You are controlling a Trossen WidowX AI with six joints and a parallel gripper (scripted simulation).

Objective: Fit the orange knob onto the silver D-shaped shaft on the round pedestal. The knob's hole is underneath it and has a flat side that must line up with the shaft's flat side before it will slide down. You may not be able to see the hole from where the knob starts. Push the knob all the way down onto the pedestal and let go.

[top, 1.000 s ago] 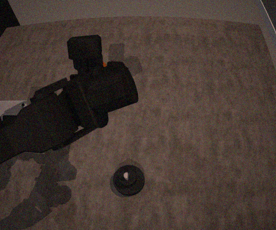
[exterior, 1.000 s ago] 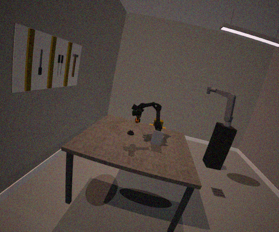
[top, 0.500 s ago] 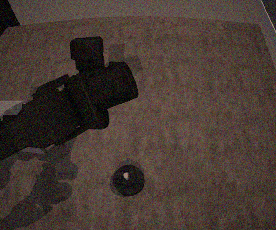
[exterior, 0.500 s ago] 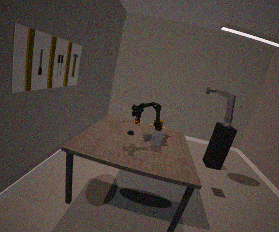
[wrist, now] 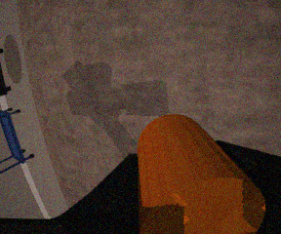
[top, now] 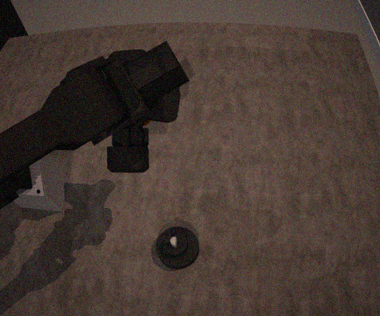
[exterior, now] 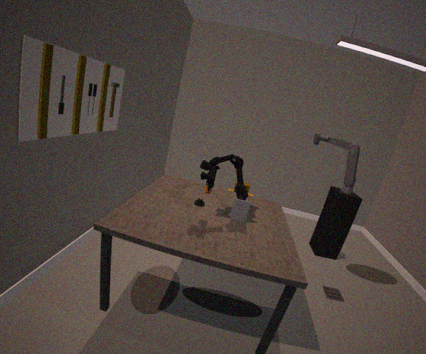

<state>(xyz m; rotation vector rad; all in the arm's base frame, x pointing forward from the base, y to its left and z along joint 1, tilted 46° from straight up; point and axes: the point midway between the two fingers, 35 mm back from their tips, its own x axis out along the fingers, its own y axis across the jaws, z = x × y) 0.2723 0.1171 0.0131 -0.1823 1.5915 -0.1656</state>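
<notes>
My gripper tip is 3 cm below the orange knob and 2 cm to the left of it. From my gripper tip the other things lie so: D-shaft pedestal: 18 cm to the right, 16 cm below, 6 cm ahead.
</notes>
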